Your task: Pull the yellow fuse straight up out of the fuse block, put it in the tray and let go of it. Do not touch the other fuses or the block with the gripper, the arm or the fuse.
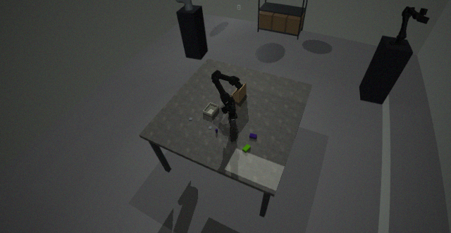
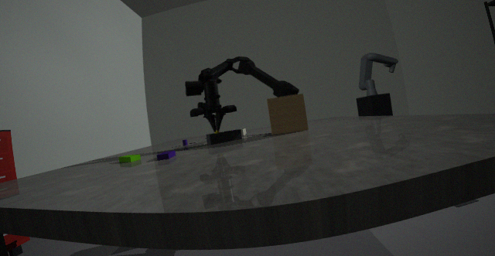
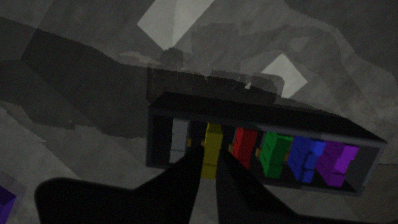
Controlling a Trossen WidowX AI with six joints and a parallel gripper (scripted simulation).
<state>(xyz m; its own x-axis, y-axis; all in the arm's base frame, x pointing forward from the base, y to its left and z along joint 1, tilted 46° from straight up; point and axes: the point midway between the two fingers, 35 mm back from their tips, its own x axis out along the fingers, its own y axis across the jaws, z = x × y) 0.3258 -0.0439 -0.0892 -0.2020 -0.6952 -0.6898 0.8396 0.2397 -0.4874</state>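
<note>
My gripper tip is 240 mm to the left of the tray, 50 mm past it and 40 mm above it. The rest, counted from my gripper tip: yellow fuse: 10 mm below.
</note>
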